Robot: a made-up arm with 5 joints. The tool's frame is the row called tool.
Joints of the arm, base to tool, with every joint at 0 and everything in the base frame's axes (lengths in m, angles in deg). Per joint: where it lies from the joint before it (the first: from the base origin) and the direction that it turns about. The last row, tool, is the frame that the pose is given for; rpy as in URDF.
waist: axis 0 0 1 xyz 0 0 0.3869
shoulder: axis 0 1 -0.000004 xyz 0 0 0
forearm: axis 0 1 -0.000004 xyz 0.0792 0 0.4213
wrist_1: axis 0 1 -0.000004 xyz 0.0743 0 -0.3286
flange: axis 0 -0.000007 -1 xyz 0.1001 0 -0.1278
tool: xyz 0 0 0 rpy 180 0 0
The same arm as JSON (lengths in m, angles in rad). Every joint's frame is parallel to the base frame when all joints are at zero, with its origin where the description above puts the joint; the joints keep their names.
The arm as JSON. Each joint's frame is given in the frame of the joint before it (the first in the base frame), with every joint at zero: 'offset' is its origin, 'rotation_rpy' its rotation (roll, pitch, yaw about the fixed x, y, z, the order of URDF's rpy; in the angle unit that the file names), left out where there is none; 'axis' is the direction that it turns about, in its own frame. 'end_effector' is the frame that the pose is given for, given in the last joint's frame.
{"length_unit": "m", "angle_unit": "rad", "chain": [{"id": "waist", "offset": [0.0, 0.0, 0.3869], "axis": "+z"}, {"id": "shoulder", "offset": [0.0, 0.0, 0.0], "axis": "+y"}, {"id": "forearm", "offset": [0.0792, 0.0, 0.4213], "axis": "+y"}, {"id": "wrist_1", "offset": [0.0743, 0.0, -0.3286], "axis": "+y"}, {"id": "flange", "offset": [0.1001, 0.0, -0.1278], "axis": "-z"}], "end_effector": {"offset": [0.0, 0.0, 0.0], "rotation_rpy": [3.1416, 0.0, 0.0]}}
